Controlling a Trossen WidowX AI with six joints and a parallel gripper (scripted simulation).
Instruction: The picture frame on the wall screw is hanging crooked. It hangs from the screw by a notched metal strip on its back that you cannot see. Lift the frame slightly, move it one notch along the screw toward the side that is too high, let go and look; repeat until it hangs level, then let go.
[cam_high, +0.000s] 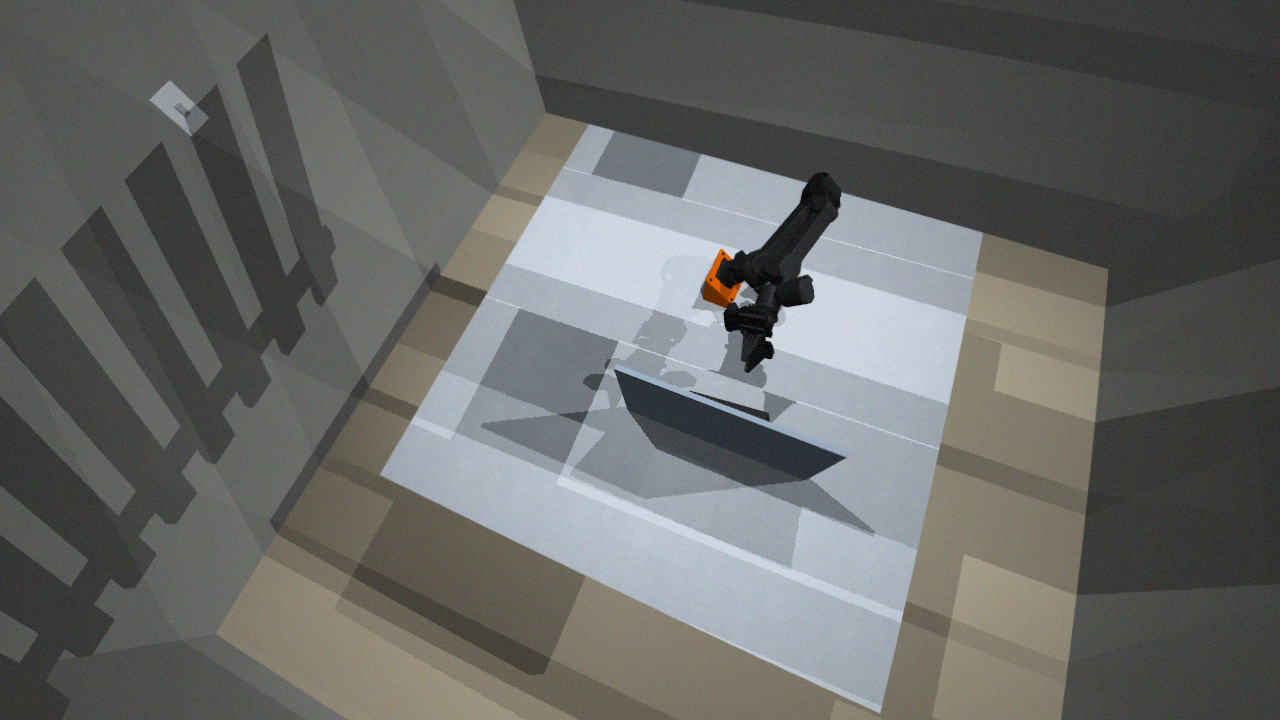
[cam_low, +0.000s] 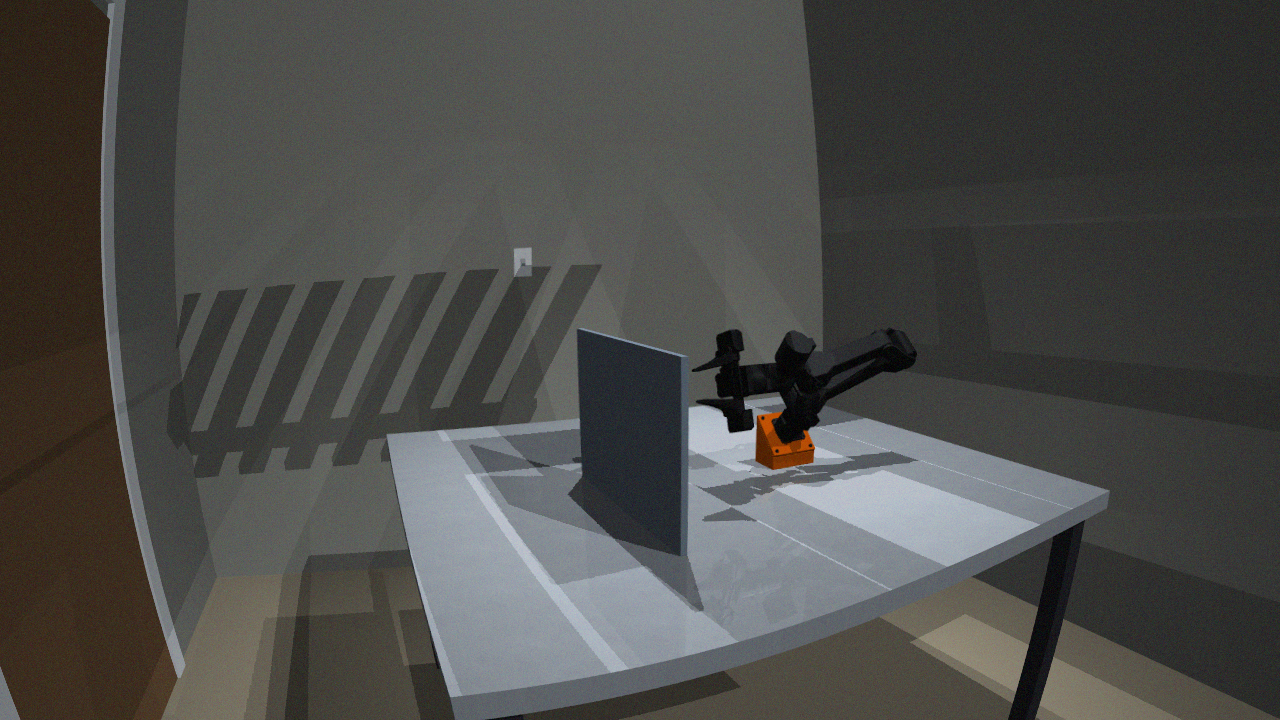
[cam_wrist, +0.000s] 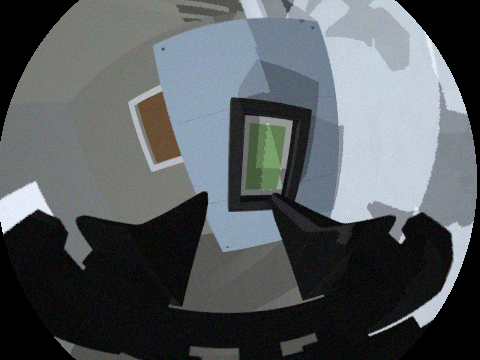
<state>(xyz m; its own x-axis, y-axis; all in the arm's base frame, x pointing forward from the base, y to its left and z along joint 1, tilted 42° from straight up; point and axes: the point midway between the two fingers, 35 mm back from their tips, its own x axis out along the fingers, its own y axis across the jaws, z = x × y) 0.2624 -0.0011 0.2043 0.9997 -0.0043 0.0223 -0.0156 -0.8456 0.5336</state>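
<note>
Now: the picture frame 120 mm ahead of my gripper tip, 10 mm to the left of it and 50 mm below it. Also, from my gripper tip: grey wall panel (130 mm ahead, 70 mm below).
</note>
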